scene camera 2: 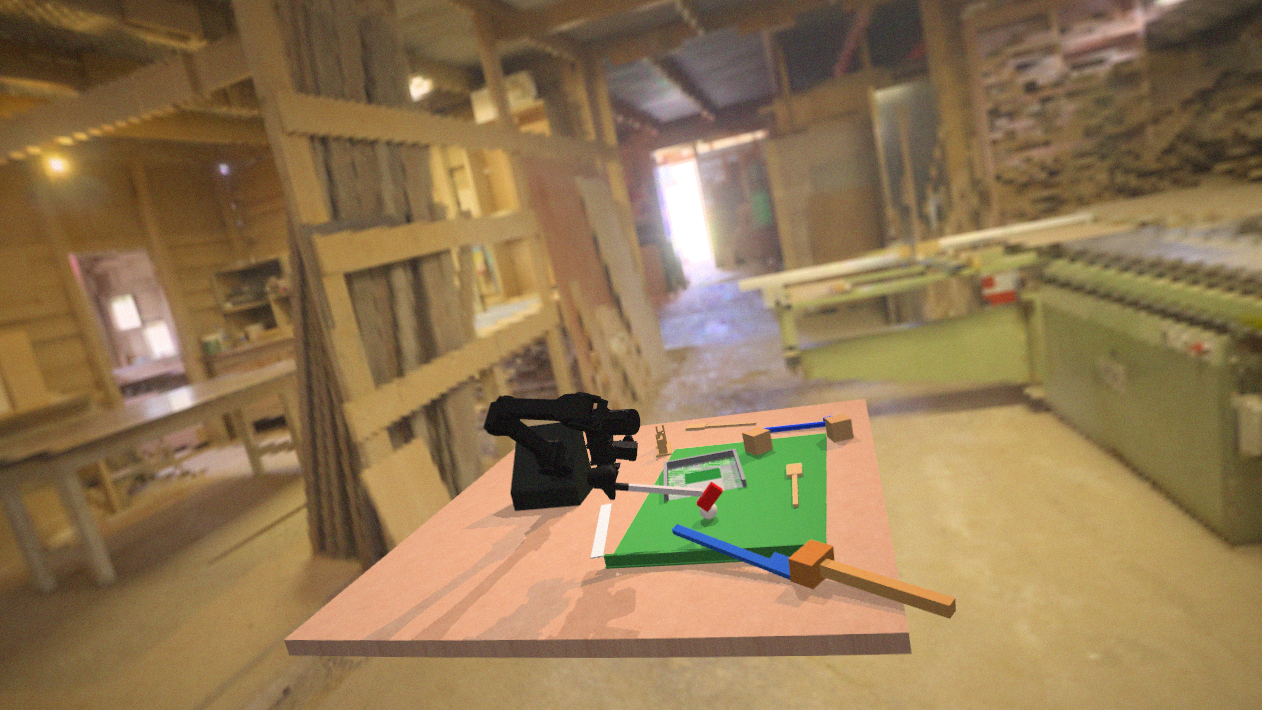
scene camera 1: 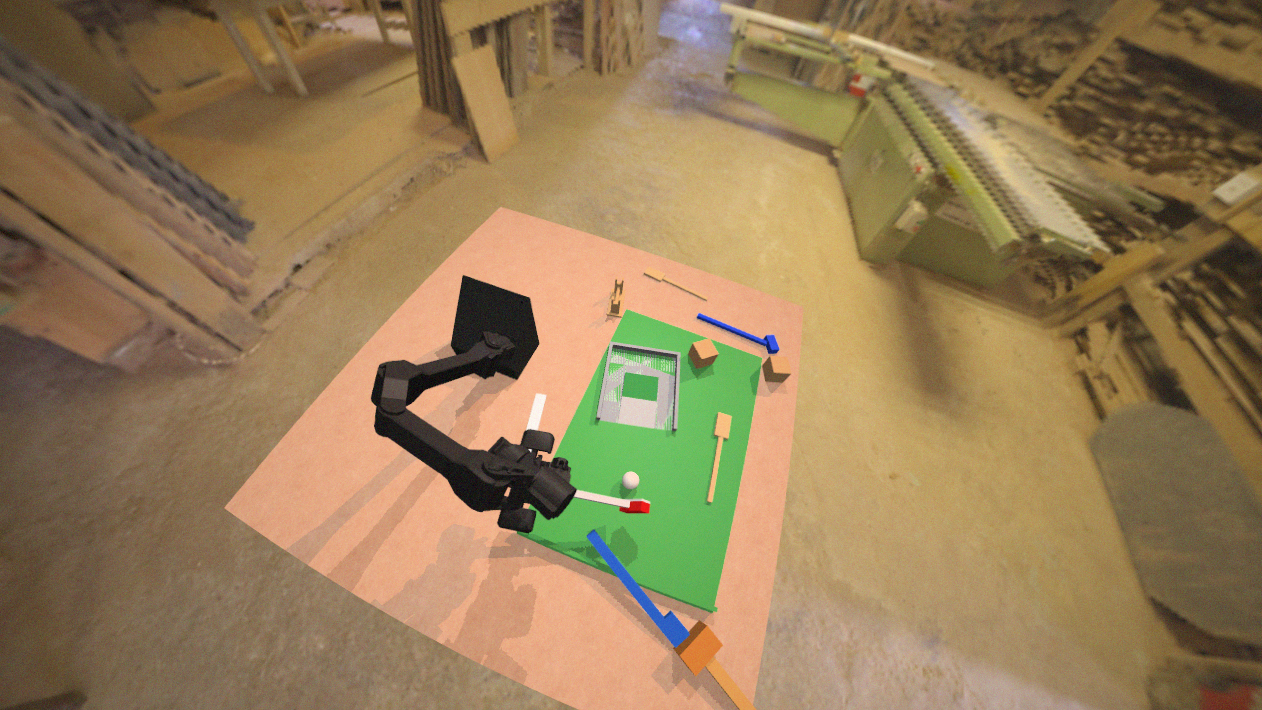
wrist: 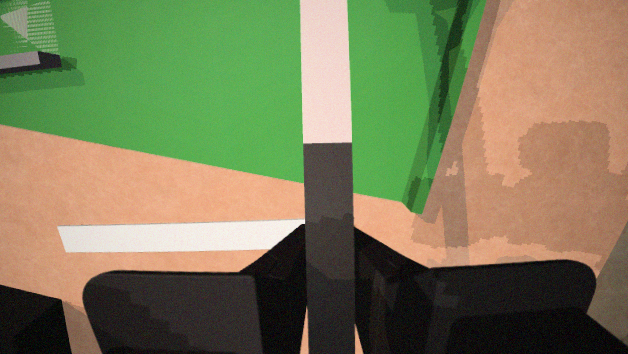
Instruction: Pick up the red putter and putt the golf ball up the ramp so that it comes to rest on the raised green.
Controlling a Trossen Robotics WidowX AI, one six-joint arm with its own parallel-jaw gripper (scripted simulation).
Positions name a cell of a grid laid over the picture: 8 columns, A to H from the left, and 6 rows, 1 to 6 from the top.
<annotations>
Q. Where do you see a blue bar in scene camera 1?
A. E6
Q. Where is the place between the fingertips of my gripper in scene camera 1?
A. D5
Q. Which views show my gripper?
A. Scene camera 2, scene camera 1 and the wrist view: all of them.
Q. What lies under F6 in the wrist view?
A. My gripper.
</annotations>
